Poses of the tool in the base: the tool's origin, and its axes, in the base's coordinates. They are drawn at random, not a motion.
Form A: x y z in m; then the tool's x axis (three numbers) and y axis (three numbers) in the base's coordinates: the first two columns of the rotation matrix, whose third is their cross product.
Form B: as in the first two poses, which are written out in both.
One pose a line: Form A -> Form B
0.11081 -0.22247 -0.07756 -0.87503 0.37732 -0.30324 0.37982 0.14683 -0.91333 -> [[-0.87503 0.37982 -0.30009 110.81], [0.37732 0.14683 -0.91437 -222.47], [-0.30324 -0.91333 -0.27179 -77.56], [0 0 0 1]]
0.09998 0.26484 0.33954 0.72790 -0.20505 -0.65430 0.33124 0.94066 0.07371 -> [[0.72790 0.33124 0.60036 99.98], [-0.20505 0.94066 -0.27038 264.84], [-0.65430 0.07371 0.75263 339.54], [0 0 0 1]]
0.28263 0.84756 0.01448 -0.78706 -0.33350 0.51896 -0.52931 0.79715 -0.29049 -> [[-0.78706 -0.52931 -0.31681 282.63], [-0.33350 0.79715 -0.50332 847.56], [0.51896 -0.29049 -0.80393 14.48], [0 0 0 1]]
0.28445 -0.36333 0.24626 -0.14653 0.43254 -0.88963 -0.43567 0.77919 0.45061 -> [[-0.14653 -0.43567 0.88810 284.45], [0.43254 0.77919 0.45361 -363.33], [-0.88963 0.45061 0.07427 246.26], [0 0 0 1]]
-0.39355 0.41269 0.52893 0.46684 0.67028 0.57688 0.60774 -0.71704 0.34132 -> [[0.46684 0.60774 0.64243 -393.55], [0.67028 -0.71704 0.19125 412.69], [0.57688 0.34132 -0.74210 528.93], [0 0 0 1]]
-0.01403 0.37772 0.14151 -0.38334 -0.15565 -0.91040 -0.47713 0.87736 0.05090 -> [[-0.38334 -0.47713 0.79083 -14.03], [-0.15565 0.87736 0.45389 377.72], [-0.91040 0.05090 -0.41059 141.51], [0 0 0 1]]
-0.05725 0.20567 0.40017 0.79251 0.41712 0.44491 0.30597 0.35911 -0.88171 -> [[0.79251 0.30597 -0.52755 -57.25], [0.41712 0.35911 0.83489 205.67], [0.44491 -0.88171 0.15697 400.17], [0 0 0 1]]
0.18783 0.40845 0.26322 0.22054 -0.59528 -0.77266 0.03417 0.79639 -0.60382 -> [[0.22054 0.03417 0.97478 187.83], [-0.59528 0.79639 0.10676 408.45], [-0.77266 -0.60382 0.19598 263.22], [0 0 0 1]]
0.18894 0.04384 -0.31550 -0.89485 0.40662 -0.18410 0.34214 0.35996 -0.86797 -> [[-0.89485 0.34214 -0.28667 188.94], [0.40662 0.35996 -0.83969 43.84], [-0.18410 -0.86797 -0.46123 -315.50], [0 0 0 1]]
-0.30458 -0.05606 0.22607 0.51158 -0.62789 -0.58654 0.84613 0.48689 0.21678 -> [[0.51158 0.84613 0.14947 -304.58], [-0.62789 0.48689 -0.60719 -56.06], [-0.58654 0.21678 0.78036 226.07], [0 0 0 1]]
